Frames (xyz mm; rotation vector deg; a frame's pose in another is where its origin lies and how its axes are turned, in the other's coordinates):
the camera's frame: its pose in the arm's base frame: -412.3 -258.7 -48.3 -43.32 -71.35 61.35
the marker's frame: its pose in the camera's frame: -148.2 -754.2 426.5 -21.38 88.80 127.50
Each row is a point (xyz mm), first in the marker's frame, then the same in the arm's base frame.
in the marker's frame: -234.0 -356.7 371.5
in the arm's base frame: -695.5 -199.0 414.2
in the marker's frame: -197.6 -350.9 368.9
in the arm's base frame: -683.6 -229.6 397.3
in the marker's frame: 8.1 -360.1 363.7
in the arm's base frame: -591.0 -373.7 282.9
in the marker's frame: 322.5 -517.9 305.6
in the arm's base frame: -316.5 -519.5 108.2
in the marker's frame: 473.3 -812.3 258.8
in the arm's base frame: -14.1 -458.9 -20.2
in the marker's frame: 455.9 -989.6 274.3
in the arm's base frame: 100.4 -331.2 -70.5
